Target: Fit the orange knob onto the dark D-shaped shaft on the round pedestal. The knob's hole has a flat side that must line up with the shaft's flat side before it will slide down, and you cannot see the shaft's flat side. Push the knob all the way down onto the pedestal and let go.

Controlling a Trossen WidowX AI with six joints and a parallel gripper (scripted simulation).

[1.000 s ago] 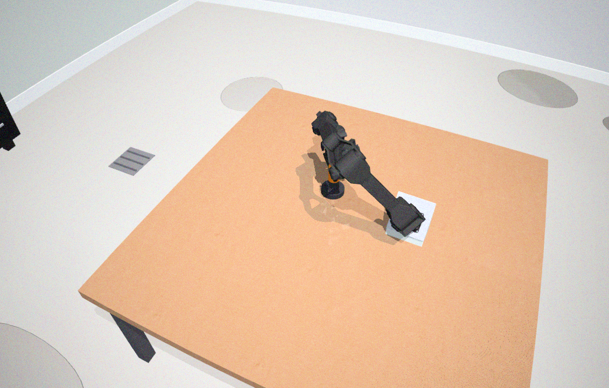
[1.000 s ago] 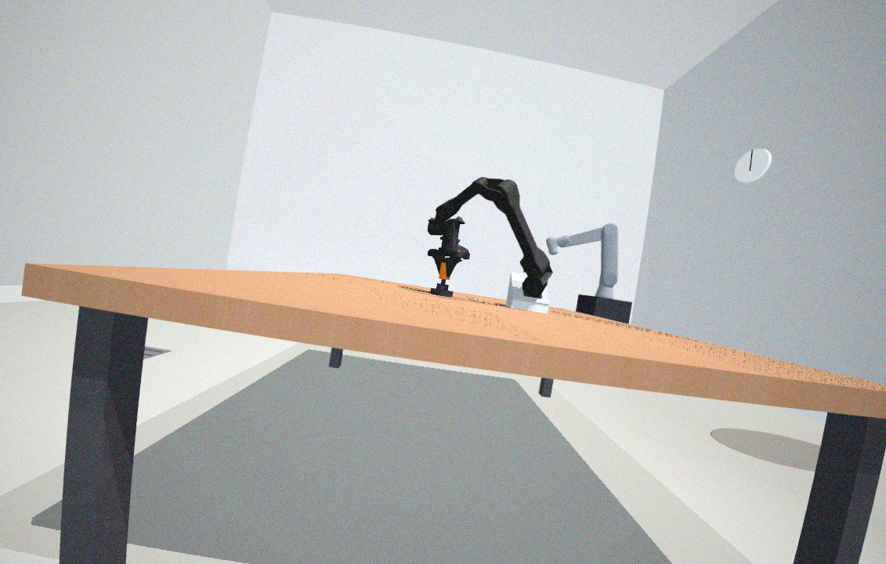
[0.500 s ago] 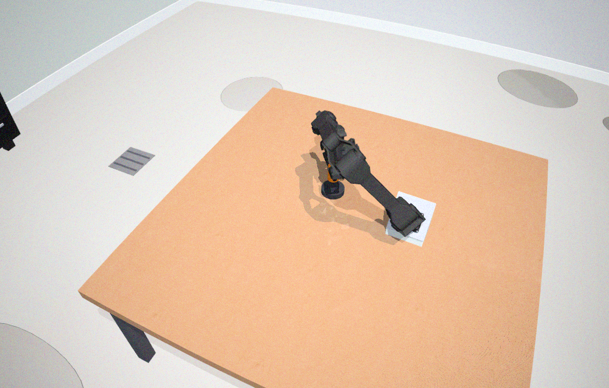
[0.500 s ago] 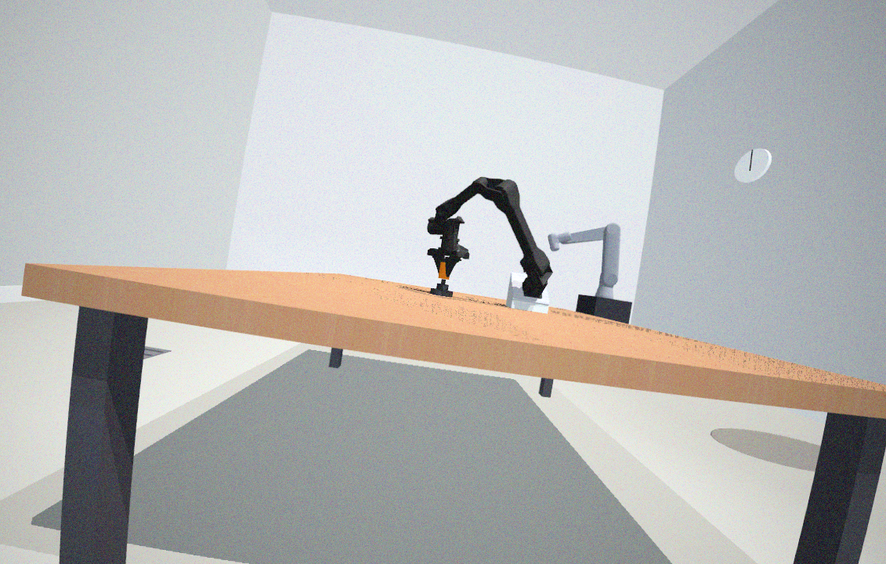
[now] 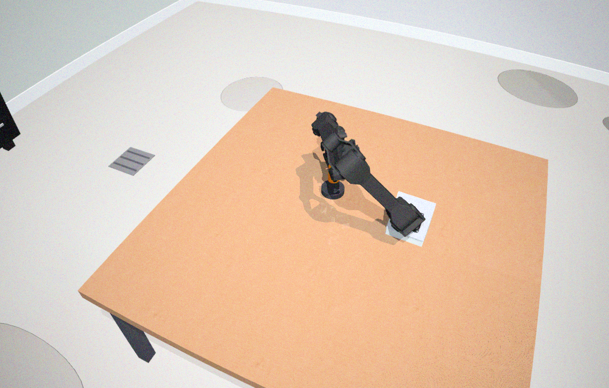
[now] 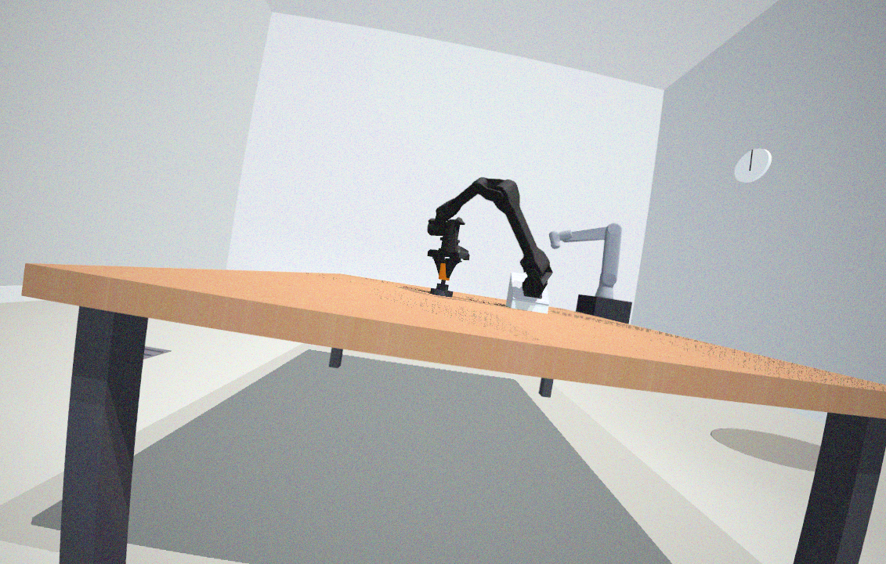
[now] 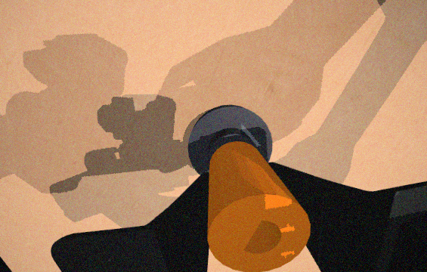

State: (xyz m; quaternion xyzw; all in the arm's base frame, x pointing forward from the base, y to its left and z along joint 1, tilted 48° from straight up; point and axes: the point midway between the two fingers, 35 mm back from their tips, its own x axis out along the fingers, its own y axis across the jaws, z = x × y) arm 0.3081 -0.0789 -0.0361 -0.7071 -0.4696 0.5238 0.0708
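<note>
Now: gripper tip 4 cm above the pedestal. The rest, counted from my gripper tip: orange knob: 2 cm above.
</note>
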